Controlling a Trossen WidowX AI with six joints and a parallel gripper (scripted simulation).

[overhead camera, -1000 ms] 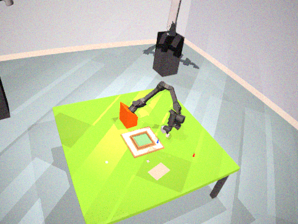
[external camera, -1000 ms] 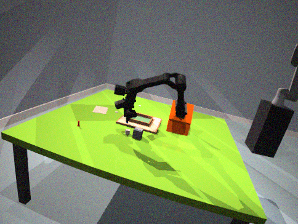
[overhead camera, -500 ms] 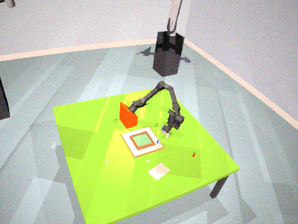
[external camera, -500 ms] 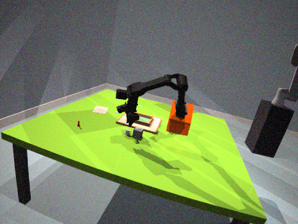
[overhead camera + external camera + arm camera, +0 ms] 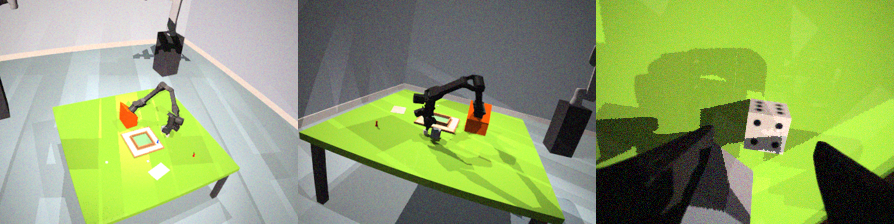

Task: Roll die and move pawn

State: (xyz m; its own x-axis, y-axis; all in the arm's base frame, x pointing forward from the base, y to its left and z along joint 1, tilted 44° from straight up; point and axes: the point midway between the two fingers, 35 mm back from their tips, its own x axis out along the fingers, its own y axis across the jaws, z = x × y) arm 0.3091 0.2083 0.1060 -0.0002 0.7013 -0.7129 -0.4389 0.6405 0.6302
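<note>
The white die is 2 cm below my gripper tip. Also, from my gripper tip: green dice tray: 4 cm behind, 25 cm to the right, 3 cm below; blue pawn: 4 cm ahead, 14 cm to the right, 1 cm below; grey cube: 7 cm behind, 1 cm to the left, 1 cm below.
</note>
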